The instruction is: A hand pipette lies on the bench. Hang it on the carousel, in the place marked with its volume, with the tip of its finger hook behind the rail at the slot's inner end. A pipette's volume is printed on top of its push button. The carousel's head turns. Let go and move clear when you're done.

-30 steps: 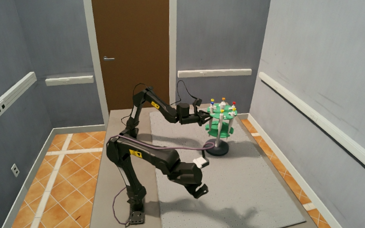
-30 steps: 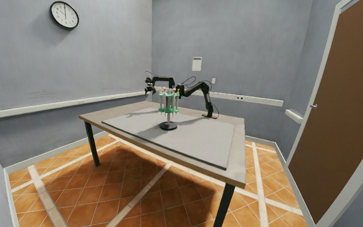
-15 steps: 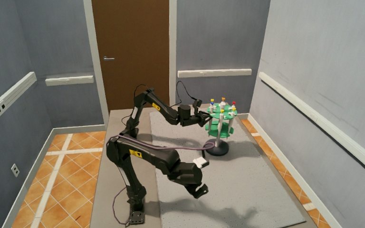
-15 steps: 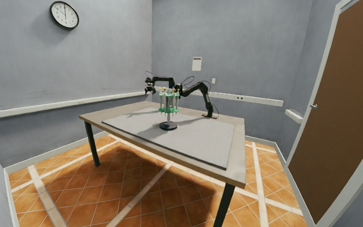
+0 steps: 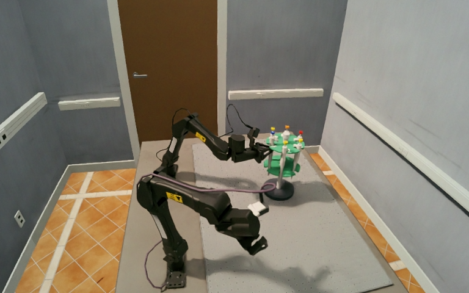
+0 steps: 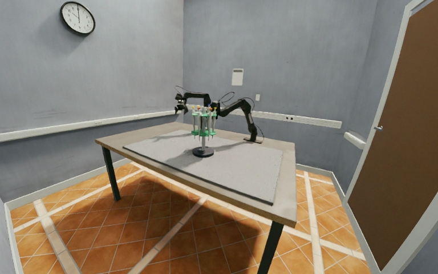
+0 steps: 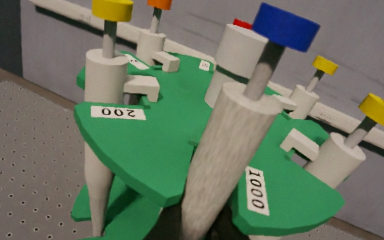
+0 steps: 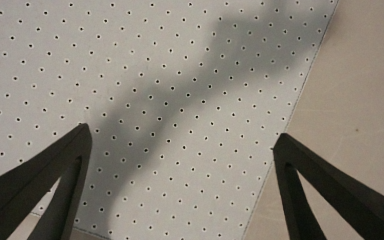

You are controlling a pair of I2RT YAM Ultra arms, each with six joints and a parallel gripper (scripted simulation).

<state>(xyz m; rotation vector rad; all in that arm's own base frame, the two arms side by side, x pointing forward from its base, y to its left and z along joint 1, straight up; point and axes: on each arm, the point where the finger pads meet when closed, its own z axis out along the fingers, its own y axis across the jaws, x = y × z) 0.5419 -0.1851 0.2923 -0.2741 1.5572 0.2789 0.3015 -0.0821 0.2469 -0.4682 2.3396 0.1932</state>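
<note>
My left gripper is now 1 cm short of the pipette and 3 cm above it.
</note>
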